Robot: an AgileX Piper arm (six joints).
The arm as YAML. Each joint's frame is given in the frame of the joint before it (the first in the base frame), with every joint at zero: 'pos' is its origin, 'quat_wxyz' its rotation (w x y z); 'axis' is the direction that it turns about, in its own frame. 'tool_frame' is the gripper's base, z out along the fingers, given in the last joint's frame.
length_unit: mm
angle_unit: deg
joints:
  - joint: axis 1
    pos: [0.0, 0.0, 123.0]
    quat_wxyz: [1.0, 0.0, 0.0, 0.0]
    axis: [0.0, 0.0, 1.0]
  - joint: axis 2
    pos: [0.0, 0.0, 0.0]
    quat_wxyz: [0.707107, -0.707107, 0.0, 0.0]
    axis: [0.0, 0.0, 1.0]
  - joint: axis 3
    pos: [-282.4, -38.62, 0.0]
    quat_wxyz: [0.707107, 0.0, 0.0, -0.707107]
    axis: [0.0, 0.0, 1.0]
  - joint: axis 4
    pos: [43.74, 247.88, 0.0]
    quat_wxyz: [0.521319, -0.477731, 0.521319, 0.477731]
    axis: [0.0, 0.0, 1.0]
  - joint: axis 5
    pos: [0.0, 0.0, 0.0]
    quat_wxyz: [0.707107, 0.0, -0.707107, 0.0]
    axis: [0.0, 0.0, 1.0]
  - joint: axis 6
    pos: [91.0, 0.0, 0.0]
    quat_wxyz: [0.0, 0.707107, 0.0, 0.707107]
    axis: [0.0, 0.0, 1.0]
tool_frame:
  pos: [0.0, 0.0, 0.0]
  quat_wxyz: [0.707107, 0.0, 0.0, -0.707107]
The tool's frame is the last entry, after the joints.
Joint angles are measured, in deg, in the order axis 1, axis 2, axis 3, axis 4, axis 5, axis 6. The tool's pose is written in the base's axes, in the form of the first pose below.
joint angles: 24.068, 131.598, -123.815, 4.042, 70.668, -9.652
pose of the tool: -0.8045 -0.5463 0.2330 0.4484; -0.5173 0.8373 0.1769 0.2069; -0.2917 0.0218 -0.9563 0.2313; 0 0 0 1
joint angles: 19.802, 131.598, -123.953, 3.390, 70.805, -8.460
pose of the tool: -0.8492 -0.4656 0.2491 0.4629; -0.4414 0.8848 0.1490 0.1721; -0.2898 0.0166 -0.9569 0.2318; 0 0 0 1
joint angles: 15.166, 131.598, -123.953, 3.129, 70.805, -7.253
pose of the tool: -0.8898 -0.3741 0.2614 0.4754; -0.3533 0.9272 0.1243 0.1337; -0.2889 0.0182 -0.9572 0.2318; 0 0 0 1
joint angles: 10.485, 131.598, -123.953, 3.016, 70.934, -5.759
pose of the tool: -0.9235 -0.2734 0.2689 0.4845; -0.2554 0.9616 0.1003 0.0943; -0.2860 0.0240 -0.9579 0.2317; 0 0 0 1
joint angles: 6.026, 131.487, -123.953, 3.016, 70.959, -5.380
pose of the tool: -0.9415 -0.1916 0.2773 0.4901; -0.1764 0.9811 0.0793 0.0563; -0.2873 0.0257 -0.9575 0.2327; 0 0 0 1
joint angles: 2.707, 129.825, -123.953, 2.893, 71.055, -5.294
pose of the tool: -0.9421 -0.1339 0.3076 0.4891; -0.1205 0.9908 0.0623 0.0275; -0.3131 0.0217 -0.9495 0.2469; 0 0 0 1
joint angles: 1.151, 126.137, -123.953, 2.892, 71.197, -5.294
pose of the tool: -0.9238 -0.1082 0.3673 0.4804; -0.0945 0.9940 0.0551 0.0140; -0.3710 0.0162 -0.9285 0.2781; 0 0 0 1
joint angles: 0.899, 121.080, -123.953, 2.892, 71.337, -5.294
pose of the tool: -0.8890 -0.1050 0.4457 0.4647; -0.0900 0.9944 0.0548 0.0116; -0.4490 0.0086 -0.8935 0.3197; 0 0 0 1
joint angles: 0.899, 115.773, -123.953, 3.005, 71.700, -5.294
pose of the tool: -0.8469 -0.1062 0.5210 0.4441; -0.0890 0.9943 0.0580 0.0115; -0.5242 0.0027 -0.8516 0.3616; 0 0 0 1
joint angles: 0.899, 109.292, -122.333, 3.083, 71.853, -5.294
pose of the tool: -0.8010 -0.1067 0.5891 0.4149; -0.0880 0.9943 0.0604 0.0112; -0.5922 -0.0035 -0.8058 0.4020; 0 0 0 1
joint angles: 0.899, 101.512, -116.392, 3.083, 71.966, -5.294
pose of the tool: -0.7828 -0.1066 0.6131 0.3783; -0.0878 0.9943 0.0608 0.0106; -0.6161 -0.0063 -0.7877 0.4263; 0 0 0 1
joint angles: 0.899, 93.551, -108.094, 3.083, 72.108, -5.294
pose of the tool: -0.7879 -0.1068 0.6065 0.3401; -0.0881 0.9943 0.0607 0.0100; -0.6095 -0.0056 -0.7928 0.4349; 0 0 0 1
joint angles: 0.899, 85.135, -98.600, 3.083, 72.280, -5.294
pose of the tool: -0.8010 -0.1071 0.5890 0.2990; -0.0884 0.9942 0.0605 0.0094; -0.5921 -0.0036 -0.8058 0.4346; 0 0 0 1
